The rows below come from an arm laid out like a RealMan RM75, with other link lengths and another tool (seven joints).
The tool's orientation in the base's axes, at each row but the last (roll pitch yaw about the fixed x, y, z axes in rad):
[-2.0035 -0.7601 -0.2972]
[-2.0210 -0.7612 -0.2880]
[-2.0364 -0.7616 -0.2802]
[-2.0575 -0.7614 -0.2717]
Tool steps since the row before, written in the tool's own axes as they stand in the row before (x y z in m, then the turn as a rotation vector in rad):
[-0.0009 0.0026 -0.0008 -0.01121 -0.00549 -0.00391]
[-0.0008 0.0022 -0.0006 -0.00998 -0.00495 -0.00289]
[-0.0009 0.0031 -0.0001 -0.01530 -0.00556 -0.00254]
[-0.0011 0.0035 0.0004 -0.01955 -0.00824 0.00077]
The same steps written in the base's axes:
[0.0002 -0.0020 -0.0021 -0.01250 0.00252 -0.00292]
[0.0002 -0.0016 -0.0018 -0.01083 0.00274 -0.00275]
[0.0008 -0.0018 -0.0026 -0.01463 0.00445 -0.00614]
[0.0011 -0.0016 -0.0031 -0.01702 0.00945 -0.00848]

